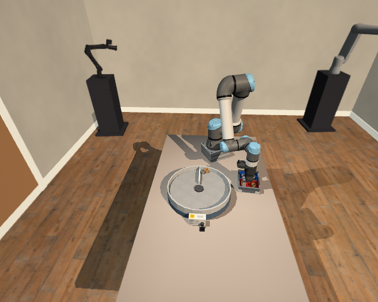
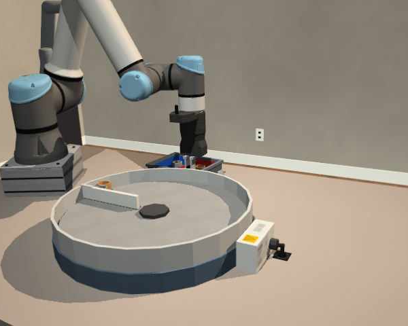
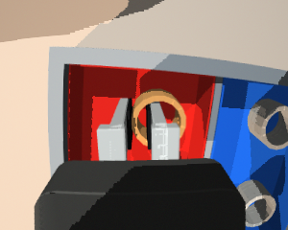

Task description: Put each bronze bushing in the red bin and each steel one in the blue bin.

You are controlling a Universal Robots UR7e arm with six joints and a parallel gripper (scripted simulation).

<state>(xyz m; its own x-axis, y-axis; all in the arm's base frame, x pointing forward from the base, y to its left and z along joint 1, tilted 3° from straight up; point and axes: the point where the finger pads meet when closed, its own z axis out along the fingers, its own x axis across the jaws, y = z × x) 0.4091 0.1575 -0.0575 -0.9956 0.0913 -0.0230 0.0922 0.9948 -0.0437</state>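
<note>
The bin is 40 mm behind my hand, 40 mm to the left of it and 10 mm below it. Also, from my hand: round turntable 60 mm ahead, 320 mm to the right, 20 mm above.
</note>
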